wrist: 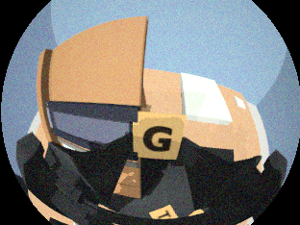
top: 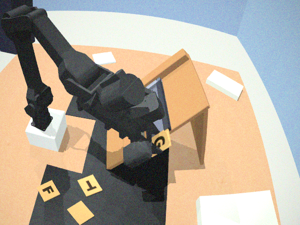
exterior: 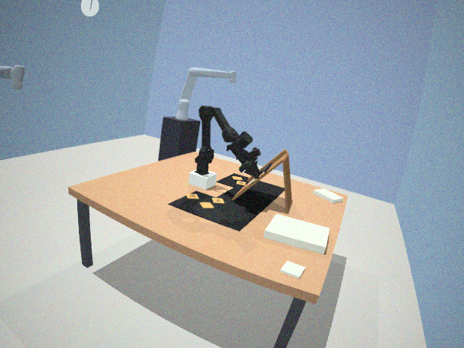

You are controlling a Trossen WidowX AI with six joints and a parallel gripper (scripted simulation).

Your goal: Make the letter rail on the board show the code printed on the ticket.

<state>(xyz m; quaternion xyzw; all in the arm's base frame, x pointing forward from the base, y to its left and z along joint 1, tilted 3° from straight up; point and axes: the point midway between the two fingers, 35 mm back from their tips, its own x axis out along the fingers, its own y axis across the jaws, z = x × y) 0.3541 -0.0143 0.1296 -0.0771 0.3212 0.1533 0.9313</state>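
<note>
The white ticket lies 14 cm to the left of my gripper tip, 11 cm behind it and 7 cm below it. Round my gripper tip: black mat 18 cm behind, 17 cm below, 5 cm to the left; large white slab 32 cm ahead, 15 cm below, 11 cm to the right; g tile right at my gripper tip.
</note>
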